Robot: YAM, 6 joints.
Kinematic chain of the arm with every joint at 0, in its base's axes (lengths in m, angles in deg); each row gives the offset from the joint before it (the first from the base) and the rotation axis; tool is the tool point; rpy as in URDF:
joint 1: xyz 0 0 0.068 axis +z
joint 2: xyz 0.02 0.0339 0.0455 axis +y
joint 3: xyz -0.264 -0.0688 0 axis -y
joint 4: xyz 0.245 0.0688 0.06 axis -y
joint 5: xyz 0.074 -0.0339 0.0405 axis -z
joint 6: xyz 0.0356 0 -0.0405 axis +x
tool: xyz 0 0 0 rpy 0 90 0
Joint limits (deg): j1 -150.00..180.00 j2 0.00..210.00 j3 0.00..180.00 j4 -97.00..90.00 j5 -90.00..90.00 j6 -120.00..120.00
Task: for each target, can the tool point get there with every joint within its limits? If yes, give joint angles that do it. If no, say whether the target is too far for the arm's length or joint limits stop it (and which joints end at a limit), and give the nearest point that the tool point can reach.
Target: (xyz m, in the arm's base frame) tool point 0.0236 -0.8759 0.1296
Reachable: no: too far | nearest point 0.0174 -0.6455 0.1253 | short by 0.231 m
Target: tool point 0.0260 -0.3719 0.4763
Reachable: yes | joints 96.06 28.06 159.75 -68.42 -22.13 55.13
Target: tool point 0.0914 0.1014 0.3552
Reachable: yes | joints 62.17 46.57 57.74 -52.07 70.15 -60.49
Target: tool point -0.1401 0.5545 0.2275
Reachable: yes | joints 101.28 147.31 139.27 -26.49 -54.36 -90.09
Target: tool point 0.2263 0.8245 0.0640
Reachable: no: too far | nearest point 0.1707 0.6217 0.0765 | short by 0.211 m
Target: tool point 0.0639 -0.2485 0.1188
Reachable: yes | joints -82.64 105.16 51.12 -53.24 -62.41 -84.73
